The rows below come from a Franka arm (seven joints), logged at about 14 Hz.
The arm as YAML. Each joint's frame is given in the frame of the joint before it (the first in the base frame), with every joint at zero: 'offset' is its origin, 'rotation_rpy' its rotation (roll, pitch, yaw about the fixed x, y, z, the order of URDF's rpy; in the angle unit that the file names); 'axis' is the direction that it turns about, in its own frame. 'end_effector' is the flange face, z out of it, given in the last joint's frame.
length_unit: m
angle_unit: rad
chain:
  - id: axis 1
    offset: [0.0, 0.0, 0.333]
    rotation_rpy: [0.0, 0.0, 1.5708]
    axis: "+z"
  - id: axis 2
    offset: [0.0, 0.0, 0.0]
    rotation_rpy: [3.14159, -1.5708, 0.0]
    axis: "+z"
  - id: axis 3
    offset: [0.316, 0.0, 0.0]
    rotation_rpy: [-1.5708, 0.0, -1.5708]
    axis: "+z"
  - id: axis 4
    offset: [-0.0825, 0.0, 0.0]
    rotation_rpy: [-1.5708, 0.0, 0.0]
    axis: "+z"
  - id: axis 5
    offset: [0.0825, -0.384, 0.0]
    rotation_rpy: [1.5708, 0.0, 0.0]
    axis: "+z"
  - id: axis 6
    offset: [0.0, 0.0, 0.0]
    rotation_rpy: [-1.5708, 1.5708, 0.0]
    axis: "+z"
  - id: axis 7
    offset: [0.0, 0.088, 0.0]
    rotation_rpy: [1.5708, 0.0, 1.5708]
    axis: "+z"
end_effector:
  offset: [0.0, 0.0, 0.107]
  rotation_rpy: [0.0, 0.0, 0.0]
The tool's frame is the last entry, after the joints.
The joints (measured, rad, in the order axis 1, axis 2, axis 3, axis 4, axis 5, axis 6, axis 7), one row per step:
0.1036, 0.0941, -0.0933, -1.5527, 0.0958, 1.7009, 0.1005
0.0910, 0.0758, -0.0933, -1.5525, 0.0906, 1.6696, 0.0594
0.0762, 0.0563, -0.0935, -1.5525, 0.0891, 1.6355, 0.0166
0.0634, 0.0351, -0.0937, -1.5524, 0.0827, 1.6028, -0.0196
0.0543, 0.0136, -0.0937, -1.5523, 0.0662, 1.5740, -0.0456
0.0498, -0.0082, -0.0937, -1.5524, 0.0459, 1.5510, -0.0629
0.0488, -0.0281, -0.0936, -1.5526, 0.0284, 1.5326, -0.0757
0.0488, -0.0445, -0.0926, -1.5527, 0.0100, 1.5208, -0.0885
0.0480, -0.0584, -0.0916, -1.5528, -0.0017, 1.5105, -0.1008
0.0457, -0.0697, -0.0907, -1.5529, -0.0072, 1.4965, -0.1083
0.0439, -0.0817, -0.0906, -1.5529, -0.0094, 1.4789, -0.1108
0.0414, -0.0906, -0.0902, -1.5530, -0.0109, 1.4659, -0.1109
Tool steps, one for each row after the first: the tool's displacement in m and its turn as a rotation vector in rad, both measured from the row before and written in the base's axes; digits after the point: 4 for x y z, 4 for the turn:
-0.0078, -0.0082, 0.0079, -0.0053, 0.0093, 0.0313
-0.0087, -0.0090, 0.0082, -0.0009, 0.0110, 0.0305
-0.0094, -0.0082, 0.0092, -0.0049, 0.0086, 0.0259
-0.0094, -0.0069, 0.0094, -0.0146, 0.0059, 0.0190
-0.0091, -0.0048, 0.0098, -0.0184, 0.0012, 0.0137
-0.0082, -0.0026, 0.0090, -0.0158, -0.0010, 0.0120
-0.0065, -0.0017, 0.0077, -0.0172, -0.0040, 0.0131
-0.0056, -0.0013, 0.0064, -0.0108, -0.0031, 0.0118
-0.0052, -0.0014, 0.0046, -0.0045, 0.0030, 0.0057
-0.0059, -0.0012, 0.0047, -0.0009, 0.0057, 0.0006
-0.0044, -0.0013, 0.0034, -0.0005, 0.0043, -0.0022

